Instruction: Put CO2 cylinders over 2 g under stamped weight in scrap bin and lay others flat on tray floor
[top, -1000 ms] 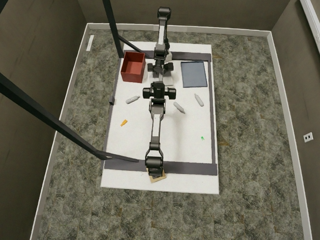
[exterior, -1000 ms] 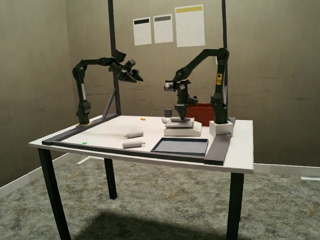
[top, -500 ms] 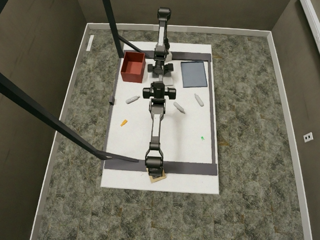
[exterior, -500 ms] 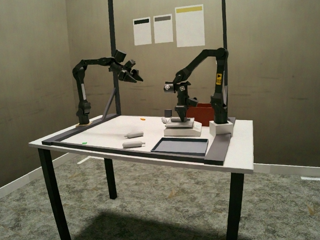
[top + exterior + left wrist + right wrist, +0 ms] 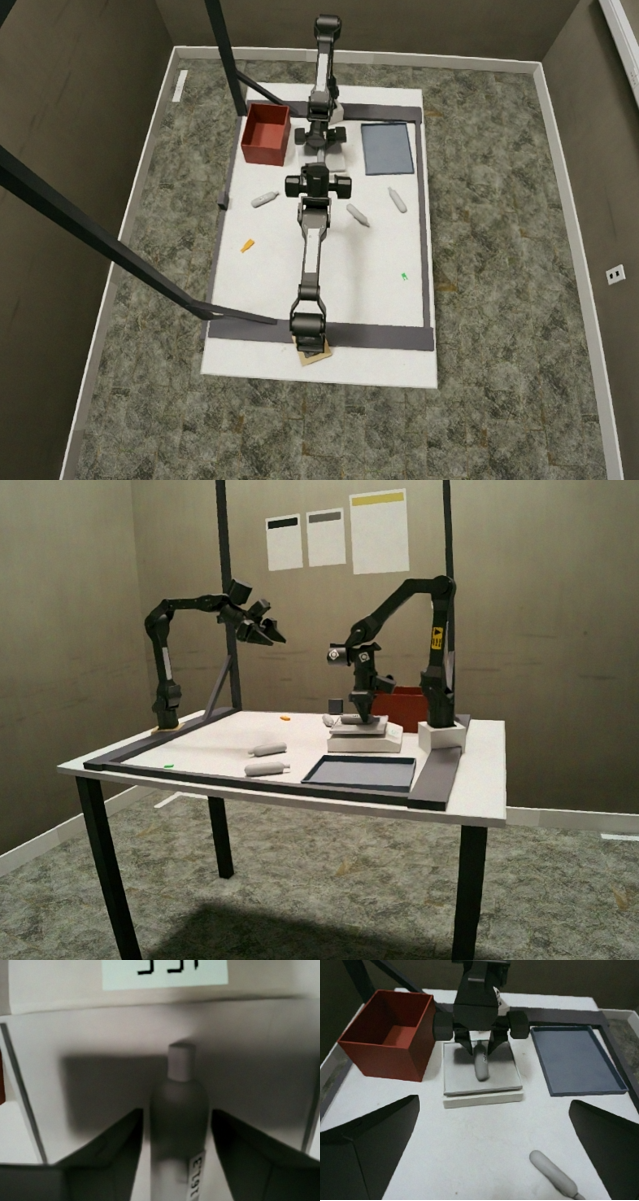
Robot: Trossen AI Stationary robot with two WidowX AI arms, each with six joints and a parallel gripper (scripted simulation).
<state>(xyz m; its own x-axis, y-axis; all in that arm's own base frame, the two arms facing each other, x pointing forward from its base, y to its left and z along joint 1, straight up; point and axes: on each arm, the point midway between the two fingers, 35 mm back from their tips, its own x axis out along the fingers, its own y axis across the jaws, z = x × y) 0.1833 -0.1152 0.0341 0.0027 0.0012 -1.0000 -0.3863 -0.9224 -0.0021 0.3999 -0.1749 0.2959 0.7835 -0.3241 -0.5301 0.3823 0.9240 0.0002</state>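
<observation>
My left gripper is now 5 cm above the scale platform and 2 cm to the left of it. The rest, counted from my left hand: scale (7 cm below, 1 cm to the right); then red scrap bin (21 cm behind, 7 cm below, 6 cm to the left); then tray (26 cm ahead, 10 cm below, 6 cm to the left).
</observation>
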